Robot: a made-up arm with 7 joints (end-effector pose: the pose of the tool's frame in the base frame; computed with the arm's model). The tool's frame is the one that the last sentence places. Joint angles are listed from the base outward.
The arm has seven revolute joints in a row. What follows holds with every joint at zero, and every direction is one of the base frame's.
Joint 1 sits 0.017 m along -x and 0.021 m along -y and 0.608 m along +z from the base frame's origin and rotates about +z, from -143.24 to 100.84 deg.
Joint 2 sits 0.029 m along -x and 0.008 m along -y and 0.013 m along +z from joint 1 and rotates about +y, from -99.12 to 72.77 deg.
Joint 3 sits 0.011 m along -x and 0.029 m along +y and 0.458 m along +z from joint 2 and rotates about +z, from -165.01 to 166.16 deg.
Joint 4 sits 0.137 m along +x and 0.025 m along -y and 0.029 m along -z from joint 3 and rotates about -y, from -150.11 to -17.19 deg.
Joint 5 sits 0.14 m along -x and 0.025 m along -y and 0.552 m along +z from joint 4 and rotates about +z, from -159.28 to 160.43 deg.
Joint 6 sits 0.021 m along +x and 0.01 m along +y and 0.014 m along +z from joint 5 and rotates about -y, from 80.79 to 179.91 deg.
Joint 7 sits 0.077 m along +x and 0.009 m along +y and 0.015 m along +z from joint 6 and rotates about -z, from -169.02 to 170.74 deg.
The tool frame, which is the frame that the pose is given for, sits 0.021 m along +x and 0.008 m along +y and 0.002 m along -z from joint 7; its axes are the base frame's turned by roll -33.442, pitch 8.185 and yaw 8.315 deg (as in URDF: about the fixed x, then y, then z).
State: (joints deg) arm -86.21 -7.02 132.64 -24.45 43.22 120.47 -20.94
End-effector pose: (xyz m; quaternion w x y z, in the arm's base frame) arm 0.1869 0.2826 1.6879 0.5791 0.2275 -0.6998 0.3510
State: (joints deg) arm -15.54 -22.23 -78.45 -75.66 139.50 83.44 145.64
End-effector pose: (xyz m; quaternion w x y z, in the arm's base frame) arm -0.4133 -0.6203 1.3339 0.3521 0.8710 0.3346 -0.0739
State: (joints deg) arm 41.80 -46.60 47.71 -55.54 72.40 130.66 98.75
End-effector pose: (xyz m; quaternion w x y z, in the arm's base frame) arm -0.5557 0.0020 1.5577 0.7541 0.4114 0.3002 0.4148
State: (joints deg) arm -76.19 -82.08 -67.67 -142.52 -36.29 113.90 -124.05
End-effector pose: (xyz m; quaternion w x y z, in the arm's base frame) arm -0.5613 -0.1317 0.8308 0.7800 -0.6156 -0.0564 0.0976
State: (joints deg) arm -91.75 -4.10 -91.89 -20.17 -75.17 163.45 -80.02
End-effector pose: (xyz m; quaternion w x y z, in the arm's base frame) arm -0.2211 0.0936 1.6252 0.0829 -0.1041 0.9882 0.0758
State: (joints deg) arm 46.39 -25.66 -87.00 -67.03 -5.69 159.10 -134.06
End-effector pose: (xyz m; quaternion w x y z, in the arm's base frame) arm 0.1394 -0.6933 1.3547 0.3048 -0.8697 -0.1603 0.3536
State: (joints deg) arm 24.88 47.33 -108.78 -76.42 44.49 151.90 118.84
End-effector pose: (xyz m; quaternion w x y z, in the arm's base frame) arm 0.5033 -0.4237 1.3473 0.1441 0.2319 -0.4032 -0.8734
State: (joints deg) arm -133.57 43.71 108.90 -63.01 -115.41 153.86 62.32
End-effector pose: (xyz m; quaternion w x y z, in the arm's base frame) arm 0.1723 -0.6977 1.3484 0.3503 -0.5981 -0.4667 -0.5493
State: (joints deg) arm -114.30 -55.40 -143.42 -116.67 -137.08 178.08 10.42
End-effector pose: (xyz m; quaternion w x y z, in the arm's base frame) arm -0.1268 0.6204 0.3021 0.2644 -0.1889 0.4896 -0.8092
